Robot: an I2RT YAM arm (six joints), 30 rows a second.
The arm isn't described. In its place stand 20 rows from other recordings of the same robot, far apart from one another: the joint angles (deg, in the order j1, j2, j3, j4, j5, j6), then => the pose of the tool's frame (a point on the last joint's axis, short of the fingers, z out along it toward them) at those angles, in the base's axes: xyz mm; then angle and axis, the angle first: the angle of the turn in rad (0 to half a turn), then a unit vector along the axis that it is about.
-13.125, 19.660, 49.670, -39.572, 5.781, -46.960 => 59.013 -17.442 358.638 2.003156 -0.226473 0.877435 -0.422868
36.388, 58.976, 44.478, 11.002, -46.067, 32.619 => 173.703 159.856 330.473 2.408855 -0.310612 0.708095 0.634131
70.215, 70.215, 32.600, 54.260, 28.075, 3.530 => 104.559 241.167 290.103 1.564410 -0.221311 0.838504 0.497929
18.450, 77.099, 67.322, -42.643, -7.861, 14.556 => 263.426 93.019 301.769 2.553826 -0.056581 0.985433 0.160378
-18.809, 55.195, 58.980, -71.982, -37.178, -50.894 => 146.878 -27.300 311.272 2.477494 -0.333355 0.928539 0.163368
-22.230, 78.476, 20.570, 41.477, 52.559, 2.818 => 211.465 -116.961 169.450 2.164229 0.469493 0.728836 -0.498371
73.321, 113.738, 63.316, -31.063, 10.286, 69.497 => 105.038 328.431 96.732 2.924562 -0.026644 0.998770 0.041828
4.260, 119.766, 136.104, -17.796, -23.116, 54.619 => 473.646 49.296 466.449 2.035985 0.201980 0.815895 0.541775
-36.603, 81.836, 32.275, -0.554, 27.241, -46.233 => 194.866 -165.035 146.207 2.936965 0.003368 0.921938 -0.387324
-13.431, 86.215, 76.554, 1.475, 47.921, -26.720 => 335.288 -107.234 381.025 2.193049 0.207090 0.805706 -0.554934
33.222, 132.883, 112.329, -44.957, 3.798, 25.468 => 415.821 269.516 177.440 2.737572 -0.060254 0.995192 0.077220
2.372, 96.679, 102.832, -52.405, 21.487, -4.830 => 362.167 1.951 384.238 2.400249 0.012928 0.980921 -0.193977
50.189, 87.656, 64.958, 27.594, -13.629, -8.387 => 228.261 286.963 347.363 1.714016 -0.535430 0.718211 0.444396
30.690, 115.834, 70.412, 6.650, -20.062, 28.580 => 366.555 231.760 151.437 2.548227 -0.095822 0.926901 0.362868
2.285, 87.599, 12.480, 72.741, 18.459, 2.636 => 237.782 -1.793 151.424 1.625075 0.155937 0.980589 -0.118864
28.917, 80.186, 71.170, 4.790, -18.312, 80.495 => 286.843 171.236 386.559 2.546792 0.227171 0.730498 0.644024
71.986, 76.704, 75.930, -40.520, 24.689, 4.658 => 102.268 266.406 356.930 2.237513 -0.466840 0.877746 0.107810
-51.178, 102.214, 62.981, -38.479, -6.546, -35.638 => 208.065 -252.104 156.182 2.907790 0.129027 0.991111 -0.032410
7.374, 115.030, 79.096, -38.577, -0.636, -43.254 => 391.237 51.031 151.894 2.881065 -0.427974 0.903050 -0.036585
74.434, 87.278, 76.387, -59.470, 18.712, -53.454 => 90.322 281.683 288.380 2.749836 -0.878041 0.460775 -0.129346
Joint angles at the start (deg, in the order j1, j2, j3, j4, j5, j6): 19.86 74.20 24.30 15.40 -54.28 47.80
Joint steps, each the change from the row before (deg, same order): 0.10 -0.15 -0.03 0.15 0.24 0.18; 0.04 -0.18 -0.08 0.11 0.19 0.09; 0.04 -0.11 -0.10 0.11 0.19 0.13; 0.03 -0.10 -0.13 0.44 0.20 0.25; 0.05 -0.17 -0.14 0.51 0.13 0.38; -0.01 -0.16 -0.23 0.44 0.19 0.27; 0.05 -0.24 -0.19 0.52 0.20 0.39; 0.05 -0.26 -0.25 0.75 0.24 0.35; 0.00 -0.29 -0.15 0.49 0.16 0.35; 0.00 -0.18 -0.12 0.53 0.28 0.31
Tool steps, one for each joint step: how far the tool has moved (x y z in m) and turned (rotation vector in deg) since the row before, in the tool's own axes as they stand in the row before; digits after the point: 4 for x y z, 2 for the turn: 0.0001 0.0006 0.0001 0.02 -0.19 -0.07; 0.0002 0.0004 -0.0002 0.03 -0.19 -0.09; 0.0003 0.0001 -0.0001 0.07 -0.15 0.02; 0.0000 0.0003 -0.0001 -0.06 -0.28 -0.09; 0.0001 0.0006 -0.0002 -0.17 -0.26 -0.07; 0.0004 0.0000 -0.0003 -0.04 -0.30 -0.02; 0.0002 0.0006 -0.0003 -0.14 -0.33 -0.08; 0.0002 0.0007 -0.0003 -0.21 -0.43 -0.27; 0.0000 0.0009 -0.0005 -0.19 -0.37 -0.15; -0.0002 0.0006 -0.0003 -0.10 -0.45 -0.16
